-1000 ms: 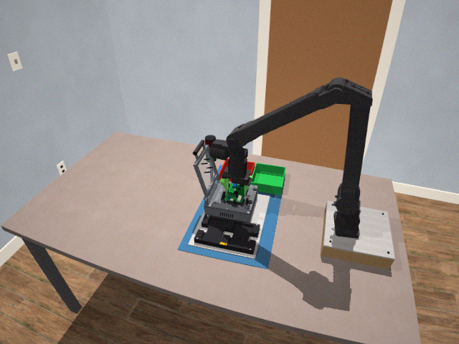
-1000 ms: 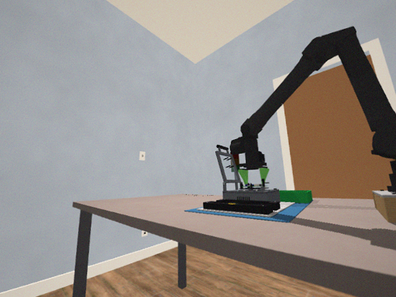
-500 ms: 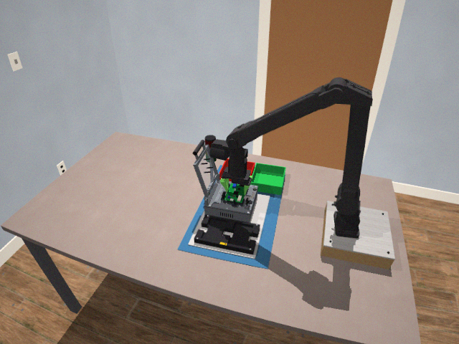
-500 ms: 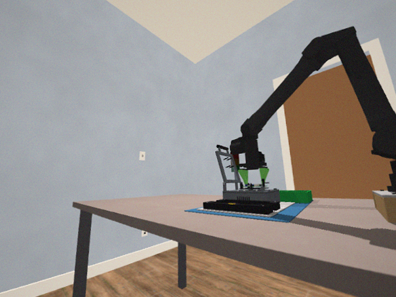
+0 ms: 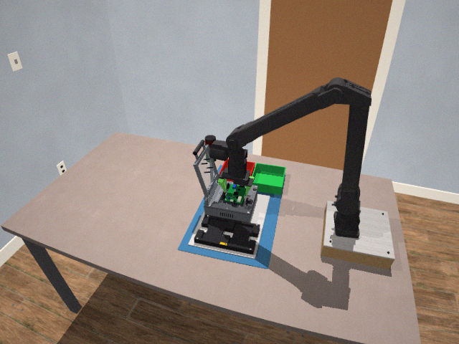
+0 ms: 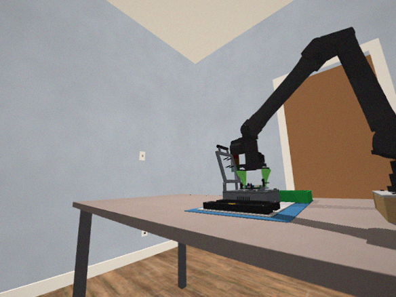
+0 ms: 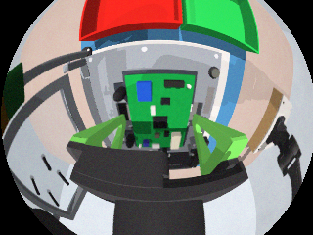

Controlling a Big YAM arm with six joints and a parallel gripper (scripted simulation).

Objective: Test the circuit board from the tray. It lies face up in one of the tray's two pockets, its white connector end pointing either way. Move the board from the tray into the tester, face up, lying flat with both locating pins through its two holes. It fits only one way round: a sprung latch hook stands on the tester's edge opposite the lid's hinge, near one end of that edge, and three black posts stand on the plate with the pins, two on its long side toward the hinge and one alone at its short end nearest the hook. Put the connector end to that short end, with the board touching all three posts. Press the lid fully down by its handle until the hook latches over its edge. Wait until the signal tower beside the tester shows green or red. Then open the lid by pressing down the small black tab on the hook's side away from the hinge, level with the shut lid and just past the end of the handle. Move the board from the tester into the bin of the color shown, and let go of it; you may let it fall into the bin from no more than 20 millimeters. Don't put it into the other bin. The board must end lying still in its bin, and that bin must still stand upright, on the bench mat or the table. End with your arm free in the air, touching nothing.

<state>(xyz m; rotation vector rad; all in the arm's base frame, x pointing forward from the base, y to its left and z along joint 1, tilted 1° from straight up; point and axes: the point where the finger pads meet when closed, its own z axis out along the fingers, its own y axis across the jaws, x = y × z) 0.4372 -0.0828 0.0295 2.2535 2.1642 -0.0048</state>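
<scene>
Now: the green circuit board 10 mm below my hand. From my hand the other things lie so: red bin: 200 mm to the right, 70 mm below, 40 mm ahead; then tester plate: 10 mm to the left, 10 mm below; then tester lid: 120 mm ahead, 100 mm above.
</scene>
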